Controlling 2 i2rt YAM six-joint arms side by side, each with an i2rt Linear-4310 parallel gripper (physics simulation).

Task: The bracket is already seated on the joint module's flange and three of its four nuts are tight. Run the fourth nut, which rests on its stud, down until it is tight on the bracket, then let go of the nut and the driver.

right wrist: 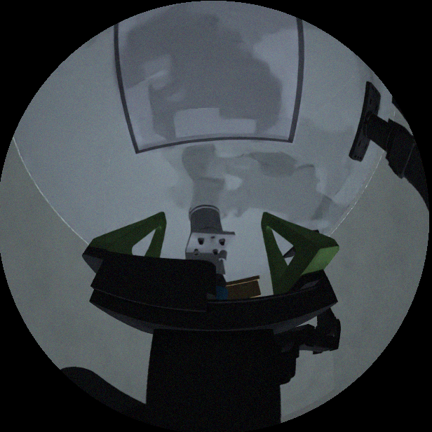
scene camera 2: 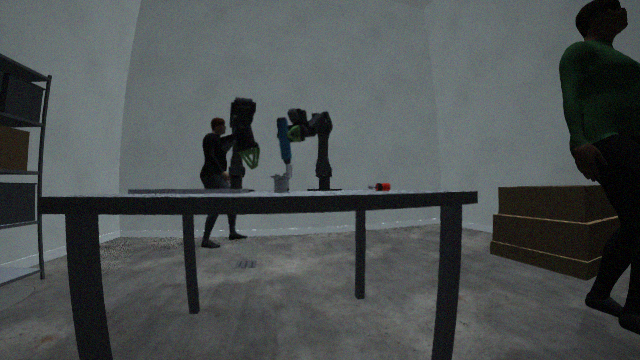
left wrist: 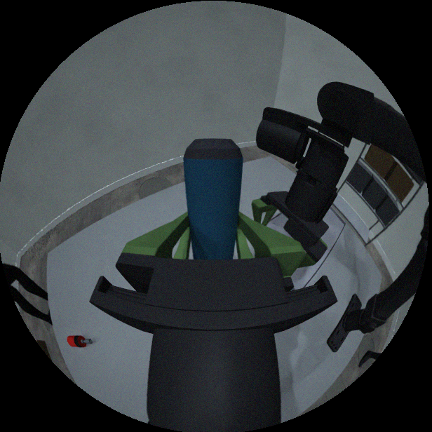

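Where they show: left gripper, fingertip midpoint: (scene camera 2: 282, 135); right gripper, fingertip midpoint: (scene camera 2: 254, 168); left arm's base, link origin: (scene camera 2: 324, 190).
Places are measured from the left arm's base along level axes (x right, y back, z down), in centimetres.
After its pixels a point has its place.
The blue driver (scene camera 2: 284, 142) @[x 16.6, y -45.0, z -19.4 cm] (left wrist: 214, 200) (right wrist: 221, 293) stands nearly upright in my left gripper (scene camera 2: 287, 133) @[x 17.5, y -45.1, z -22.1 cm] (left wrist: 212, 216), which is shut on its handle. Its lower end is at the bracket (scene camera 2: 288, 173) @[x 15.1, y -44.1, z -7.4 cm] (right wrist: 207, 238) in the scene view; whether its socket sits on the fourth nut cannot be told. The bracket sits on top of the grey joint module (scene camera 2: 281, 186) @[x 17.9, y -44.1, z -2.5 cm] (right wrist: 205, 219). Several dark round spots show on the bracket in the right wrist view; nuts and studs are too small to tell apart. My right gripper (scene camera 2: 251, 156) @[x 29.1, y -42.4, z -9.7 cm] (right wrist: 213, 217) is open and empty, above and to the side of the module.
A red-handled tool (scene camera 2: 383, 186) @[x -25.0, y -33.6, z -2.0 cm] (left wrist: 76, 341) lies on the table (scene camera 2: 260, 204) @[x 17.0, y -78.7, z 1.8 cm]. A dark-outlined mat (scene camera 2: 190, 191) @[x 49.2, y -55.3, z -0.8 cm] (right wrist: 215, 139) lies near the module. Two people (scene camera 2: 214, 155) (scene camera 2: 602, 95) stand around the table. Brown boxes (scene camera 2: 542, 205) are at the right and shelving (scene camera 2: 46, 150) at the left.
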